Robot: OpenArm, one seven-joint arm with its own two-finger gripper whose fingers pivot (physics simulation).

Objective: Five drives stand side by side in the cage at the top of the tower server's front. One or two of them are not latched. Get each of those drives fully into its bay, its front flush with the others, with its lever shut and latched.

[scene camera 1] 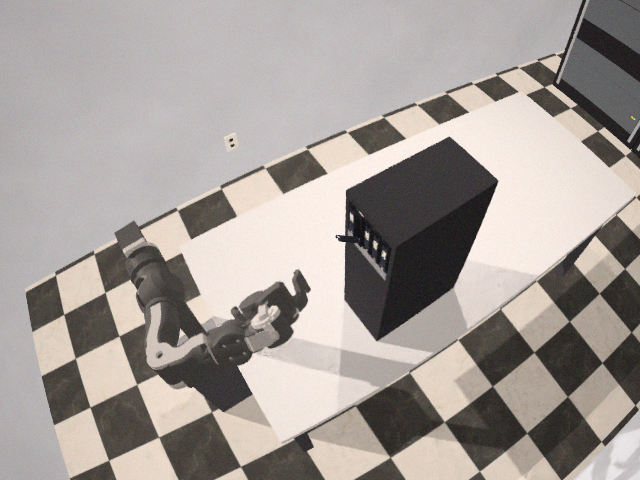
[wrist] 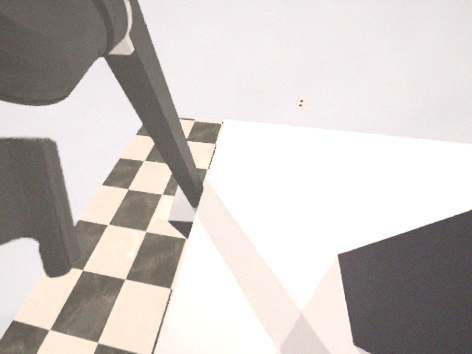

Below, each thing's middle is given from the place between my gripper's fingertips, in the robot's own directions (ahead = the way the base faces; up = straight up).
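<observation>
There's a pedestal (scene camera 1: 226, 389) that's far below my hand, far to the left of it and a good way behind it. As for the black tower server (scene camera 1: 429, 207), it's 170 mm below my hand, 20 mm to the right of it and 410 mm ahead of it.
</observation>
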